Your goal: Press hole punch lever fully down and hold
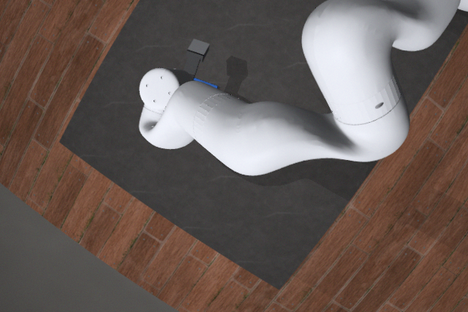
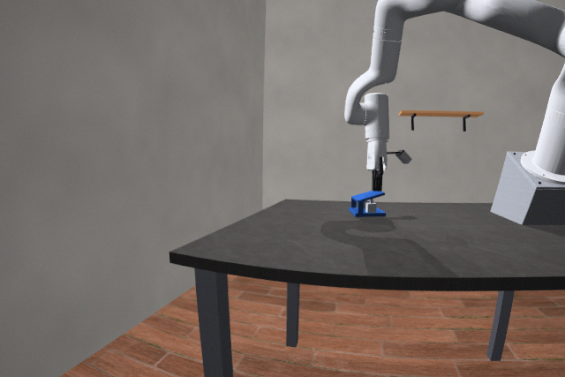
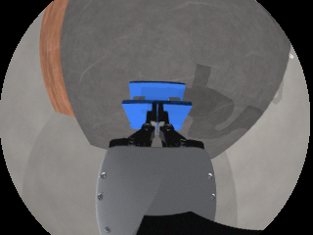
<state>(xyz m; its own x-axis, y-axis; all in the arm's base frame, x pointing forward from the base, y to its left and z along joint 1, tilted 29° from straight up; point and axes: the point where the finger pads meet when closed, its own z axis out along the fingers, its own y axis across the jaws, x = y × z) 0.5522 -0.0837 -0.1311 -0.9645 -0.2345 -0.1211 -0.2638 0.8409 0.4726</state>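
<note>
The blue hole punch lies 4 cm ahead of my hand, 1 cm to the left of it and 6 cm below it.
</note>
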